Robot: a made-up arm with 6 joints.
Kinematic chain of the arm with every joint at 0, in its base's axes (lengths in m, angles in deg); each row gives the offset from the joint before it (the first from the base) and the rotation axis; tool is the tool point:
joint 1: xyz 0 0 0.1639 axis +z
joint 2: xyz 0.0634 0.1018 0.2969 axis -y
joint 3: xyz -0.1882 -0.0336 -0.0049 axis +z
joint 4: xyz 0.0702 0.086 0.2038 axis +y
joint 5: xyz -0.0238 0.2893 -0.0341 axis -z
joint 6: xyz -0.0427 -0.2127 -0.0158 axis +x
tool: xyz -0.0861 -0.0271 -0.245
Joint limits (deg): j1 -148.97..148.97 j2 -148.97..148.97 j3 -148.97..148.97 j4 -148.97..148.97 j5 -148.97..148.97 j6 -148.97..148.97
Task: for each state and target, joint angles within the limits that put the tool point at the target. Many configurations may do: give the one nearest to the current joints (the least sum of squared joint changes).
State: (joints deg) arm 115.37 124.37 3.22 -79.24 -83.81 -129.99
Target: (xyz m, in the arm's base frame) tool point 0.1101 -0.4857 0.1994
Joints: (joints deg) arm 130.50 109.08 -3.69 -69.51 -78.77 -122.21
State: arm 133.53 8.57 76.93 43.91 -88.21 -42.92
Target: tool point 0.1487 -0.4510 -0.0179
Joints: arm 142.14 25.66 88.59 48.71 -115.62 -46.67
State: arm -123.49 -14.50 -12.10 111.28 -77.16 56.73
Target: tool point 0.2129 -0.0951 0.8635
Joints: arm -110.31 7.27 -46.50 146.34 -61.92 57.63
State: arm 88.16 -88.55 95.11 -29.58 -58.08 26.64
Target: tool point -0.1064 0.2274 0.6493
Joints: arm 45.89 -116.03 74.63 -15.72 -29.37 -18.42
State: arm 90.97 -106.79 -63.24 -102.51 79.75 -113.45
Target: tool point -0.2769 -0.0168 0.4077
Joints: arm 58.43 -96.34 -69.43 -91.86 60.46 -133.74
